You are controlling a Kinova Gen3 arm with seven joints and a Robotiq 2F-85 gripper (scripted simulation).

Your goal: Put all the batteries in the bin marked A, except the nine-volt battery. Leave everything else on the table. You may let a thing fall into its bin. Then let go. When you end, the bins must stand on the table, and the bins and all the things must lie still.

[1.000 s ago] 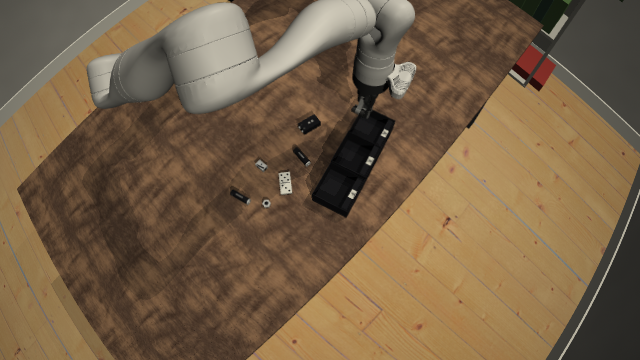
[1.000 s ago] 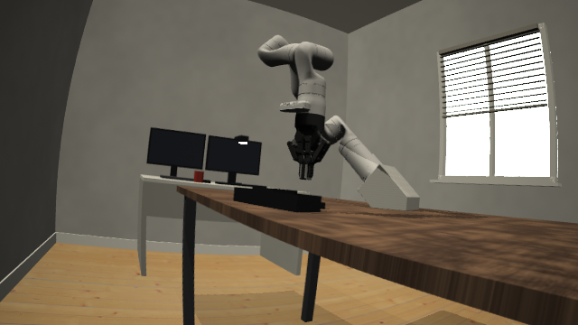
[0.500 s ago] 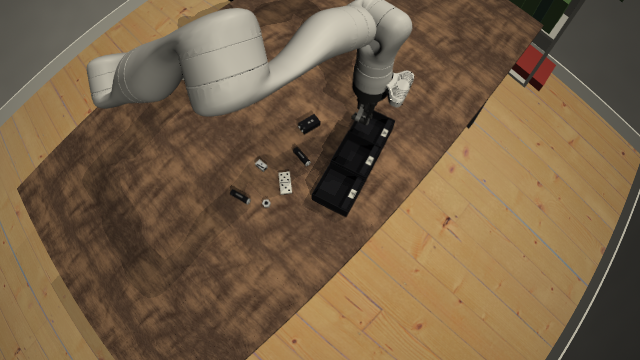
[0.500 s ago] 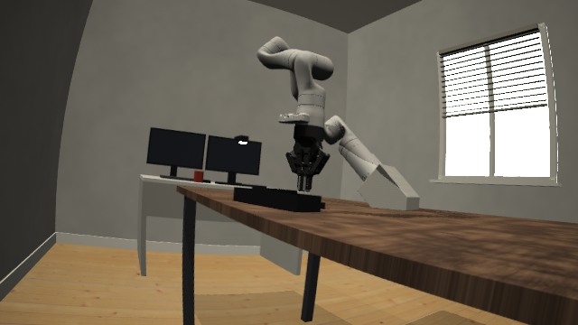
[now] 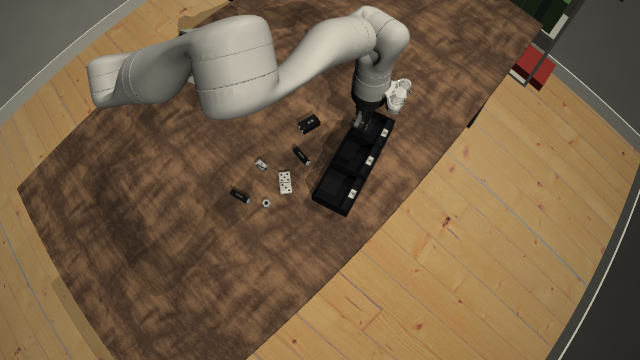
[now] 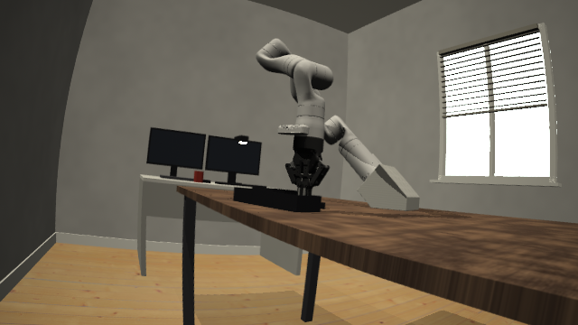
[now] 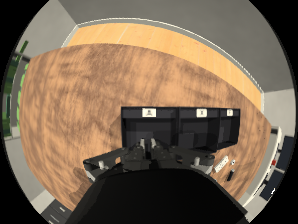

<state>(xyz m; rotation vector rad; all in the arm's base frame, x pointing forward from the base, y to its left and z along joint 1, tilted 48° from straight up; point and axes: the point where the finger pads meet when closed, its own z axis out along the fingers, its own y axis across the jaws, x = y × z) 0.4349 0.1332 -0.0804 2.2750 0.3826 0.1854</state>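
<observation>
The metal nut is 280 mm to the right of my hand, 50 mm behind it and 30 mm below it. Also, from my hand: black nine-volt battery (110 mm behind, 80 mm to the right, 30 mm below); white domino (220 mm to the right, 50 mm behind, 30 mm below); grey metal piece (220 mm to the right, 120 mm behind, 30 mm below).
</observation>
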